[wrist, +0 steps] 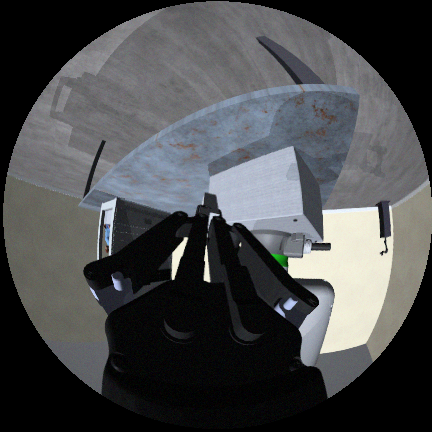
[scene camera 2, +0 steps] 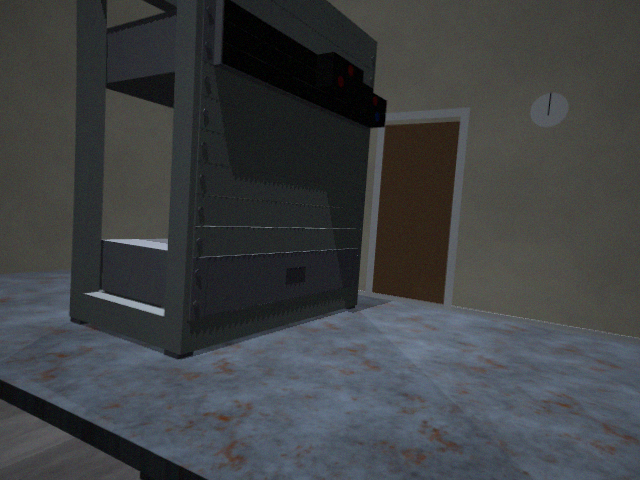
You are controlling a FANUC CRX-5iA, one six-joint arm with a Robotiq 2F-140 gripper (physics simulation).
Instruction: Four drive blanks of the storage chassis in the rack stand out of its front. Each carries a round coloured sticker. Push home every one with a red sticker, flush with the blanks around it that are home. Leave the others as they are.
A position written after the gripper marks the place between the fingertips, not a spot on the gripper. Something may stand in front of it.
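You'd see the gripper (wrist: 207,202) there, and there's a rack (scene camera 2: 259,101) as well.
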